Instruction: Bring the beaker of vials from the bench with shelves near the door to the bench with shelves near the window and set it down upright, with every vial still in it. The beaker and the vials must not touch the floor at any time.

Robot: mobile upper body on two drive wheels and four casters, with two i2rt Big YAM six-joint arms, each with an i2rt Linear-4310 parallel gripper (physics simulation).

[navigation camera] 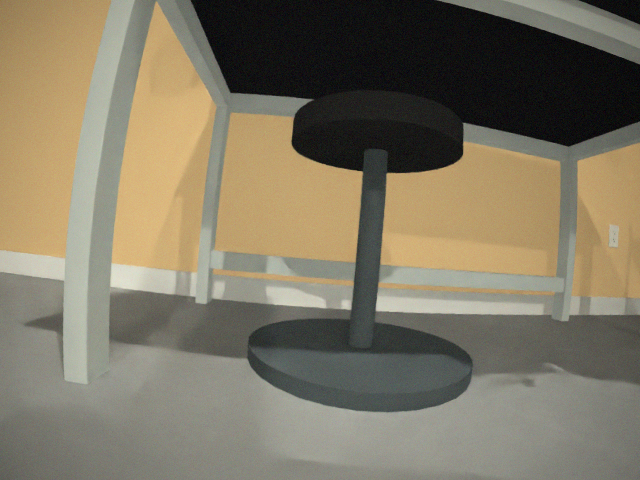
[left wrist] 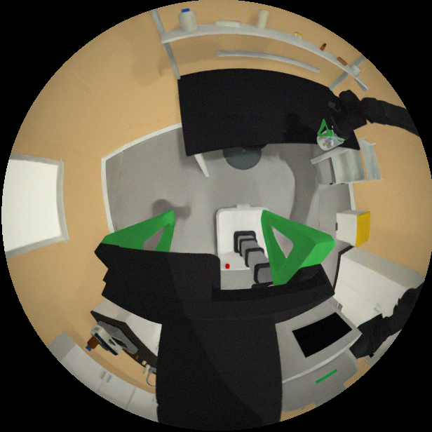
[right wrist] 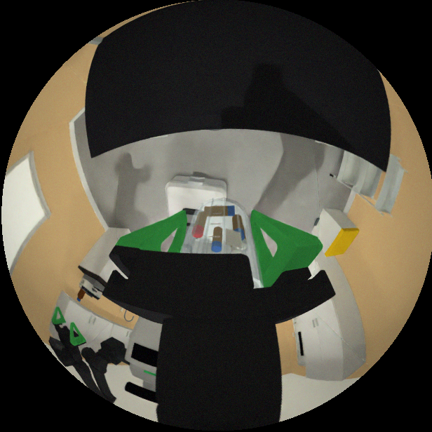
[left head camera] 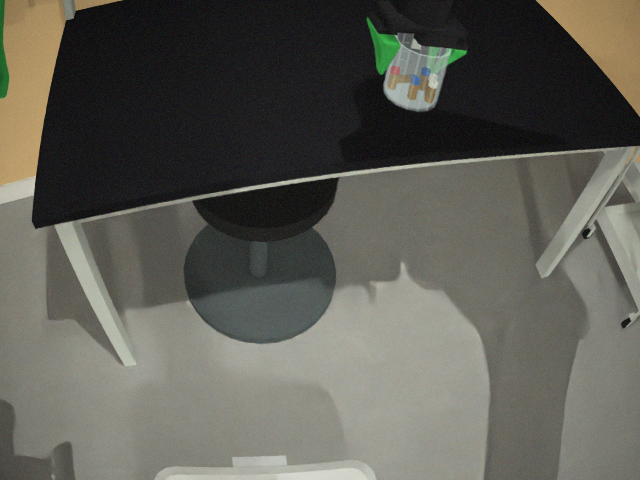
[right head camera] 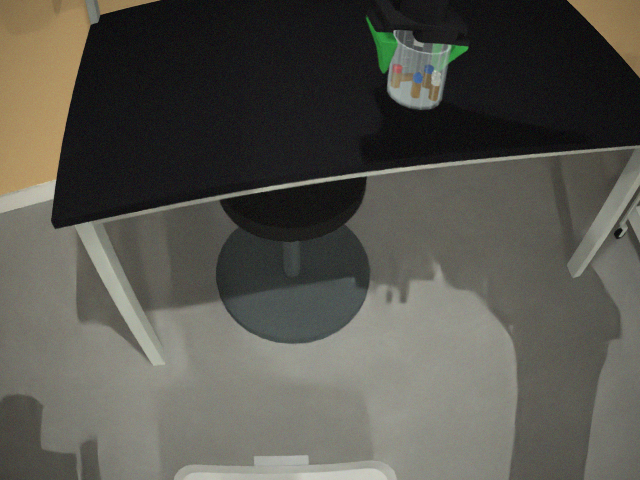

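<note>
A clear glass beaker [left head camera: 413,62] [right head camera: 416,59] [left wrist: 328,142] [right wrist: 218,204] is between the green fingers of my right gripper [left head camera: 416,63] [right head camera: 417,60] [right wrist: 218,214], which is shut on it. It looks about upright, and several brown vials [left head camera: 413,91] [right head camera: 416,89] [right wrist: 217,234] with red, blue and white caps are inside; one lies flat. In the head views the beaker appears over the right part of the black bench top [left head camera: 206,103] [right head camera: 222,103] [left wrist: 240,100] [right wrist: 175,90]; its height above it is unclear. My left gripper [left wrist: 217,214] [right wrist: 64,314] is wide open and empty, away from the bench.
A round stool [left head camera: 258,315] [right head camera: 292,317] [navigation camera: 377,131] stands under the bench. A shelf [left wrist: 270,34] with bottles runs behind the bench top. A white cart [left wrist: 372,162] stands at its right end. A window [left wrist: 32,200] [right wrist: 22,210] shows at the left. A bench leg [navigation camera: 87,232] stands close at the left.
</note>
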